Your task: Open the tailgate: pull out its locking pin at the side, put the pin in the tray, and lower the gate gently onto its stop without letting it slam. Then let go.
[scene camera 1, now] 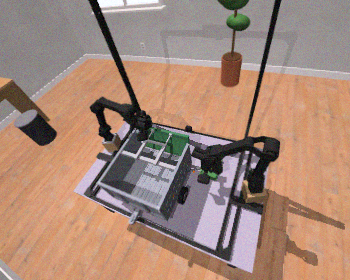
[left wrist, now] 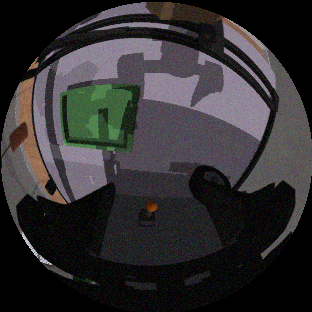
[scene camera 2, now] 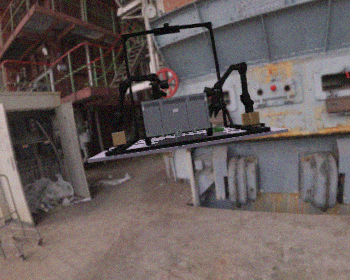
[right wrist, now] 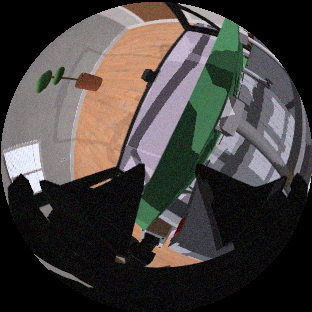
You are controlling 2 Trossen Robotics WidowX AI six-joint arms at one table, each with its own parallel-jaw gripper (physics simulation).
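Pixels of known places: left gripper, fingertip midpoint: (scene camera 1: 200,173) (left wrist: 156,185) (scene camera 2: 212,117); left arm's base, origin of the base link: (scene camera 1: 254,187) (scene camera 2: 249,112); right arm's base, origin of the base link: (scene camera 1: 109,137) (scene camera 2: 117,132) (right wrist: 151,238).
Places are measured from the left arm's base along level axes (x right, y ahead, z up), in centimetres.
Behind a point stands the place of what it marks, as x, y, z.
The grey trailer (scene camera 1: 135,175) @[17.4, 69.9, -2.1] (scene camera 2: 176,116) @[-2.4, 66.5, 4.8] stands on the mat, its green tailgate (scene camera 1: 178,143) @[29.5, 39.2, 10.0] (right wrist: 172,150) @[40.3, 56.4, 17.0] upright at the far end. My right gripper (scene camera 1: 143,133) @[41.3, 58.3, 14.2] (scene camera 2: 160,91) (right wrist: 170,168) @[41.3, 58.3, 14.2] is shut on the tailgate's upper edge near its left end in scene camera 1. The locking pin's orange head (left wrist: 152,206) @[14.0, 31.6, 0.2] shows on a small dark block at the trailer's side, in front of my left gripper (scene camera 1: 201,167) @[12.5, 28.1, -0.1] (scene camera 2: 215,102) (left wrist: 156,185) @[12.5, 28.1, -0.1]. My left gripper is open, its fingers apart with the head in the gap's line of view. The green tray (left wrist: 63,117) @[27.5, 17.0, -9.9] lies on the mat beside the trailer, partly hidden in scene camera 1.
A black trailer wheel (scene camera 1: 183,194) @[1.2, 39.6, -1.5] (left wrist: 212,182) sits close beside my left fingers. Light crossbars (scene camera 1: 163,155) @[30.1, 51.2, -1.8] span the trailer's top near the tailgate. A hitch (scene camera 1: 134,216) @[-8.0, 68.6, -3.3] sticks out at the near end. Black frame rails (scene camera 1: 160,235) @[-16.4, 54.8, -11.7] border the mat, and tall black posts (scene camera 1: 262,70) @[35.7, -5.7, 48.3] rise behind.
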